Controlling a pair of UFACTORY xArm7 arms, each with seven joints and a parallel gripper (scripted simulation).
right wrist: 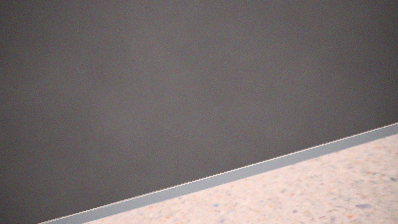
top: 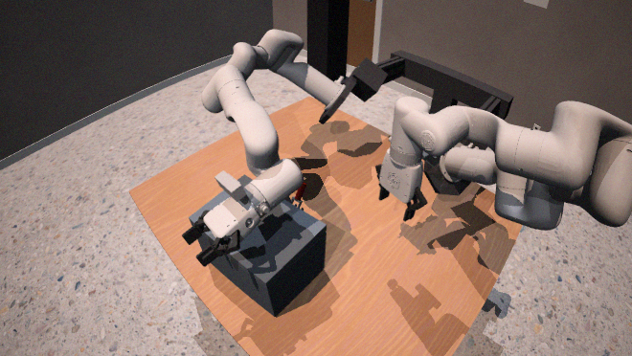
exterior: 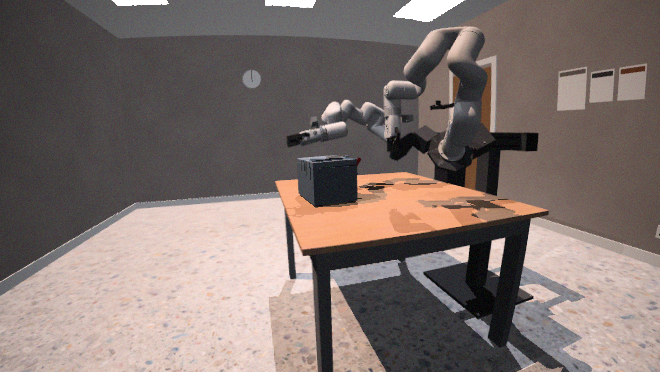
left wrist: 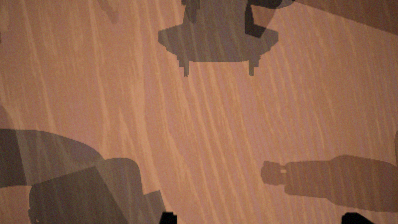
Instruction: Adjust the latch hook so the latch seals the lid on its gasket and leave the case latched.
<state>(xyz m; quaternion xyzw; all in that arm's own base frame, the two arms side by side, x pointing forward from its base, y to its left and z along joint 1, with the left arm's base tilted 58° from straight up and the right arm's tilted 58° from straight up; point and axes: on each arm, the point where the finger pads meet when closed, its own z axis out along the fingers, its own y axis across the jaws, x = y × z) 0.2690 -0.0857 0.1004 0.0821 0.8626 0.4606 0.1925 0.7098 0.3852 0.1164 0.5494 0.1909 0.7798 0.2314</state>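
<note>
Now: the cross barrel 340 mm behind my right hand, 190 mm below it and 80 mm to the right of it.
</note>
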